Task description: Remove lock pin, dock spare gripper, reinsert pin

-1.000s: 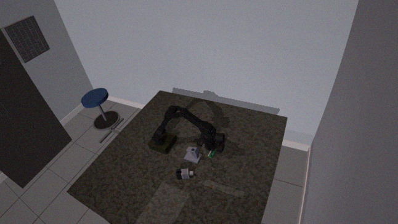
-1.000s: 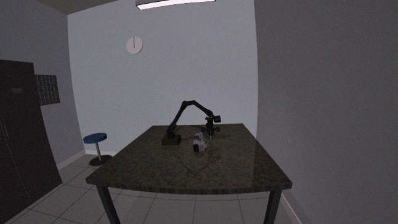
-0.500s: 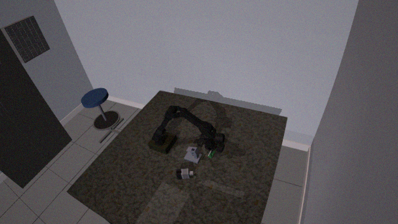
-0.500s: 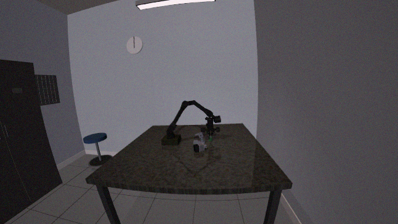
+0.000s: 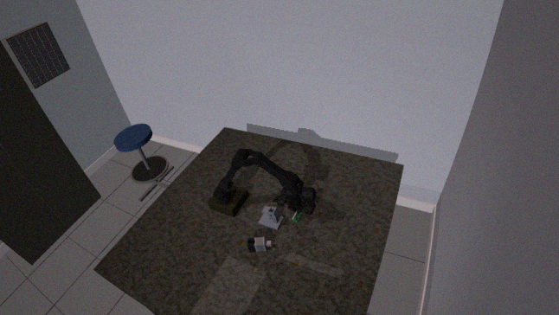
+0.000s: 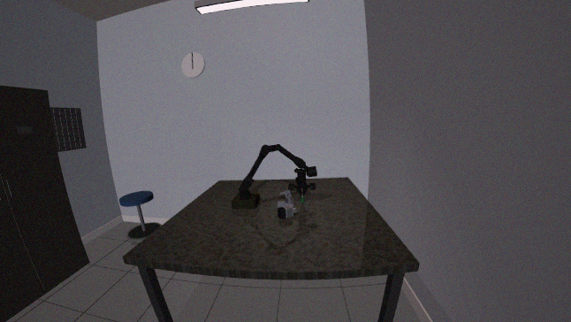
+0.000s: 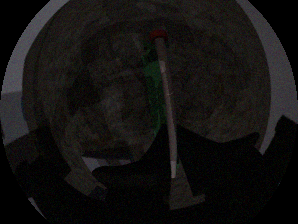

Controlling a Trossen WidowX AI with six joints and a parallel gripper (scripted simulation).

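My gripper tip is now 2 cm to the right of the green bracket. Round my gripper tip: grey mount: 11 cm behind, 8 cm to the right, 3 cm above; then spare gripper: 24 cm to the right, 11 cm behind, 1 cm above.
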